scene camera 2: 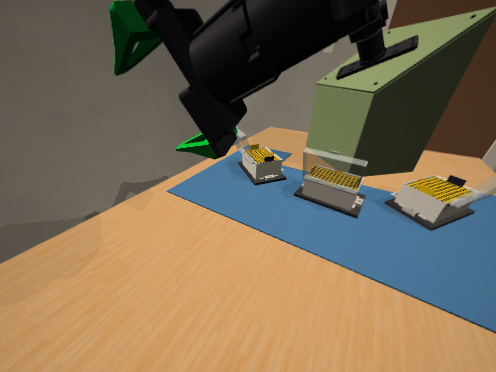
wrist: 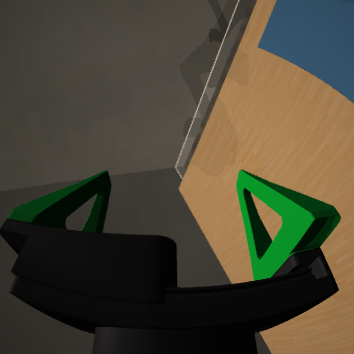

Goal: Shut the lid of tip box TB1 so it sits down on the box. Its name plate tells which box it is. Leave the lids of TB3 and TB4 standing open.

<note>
I see my gripper and a blue mat.
My gripper shows as well in the wrist view.
</note>
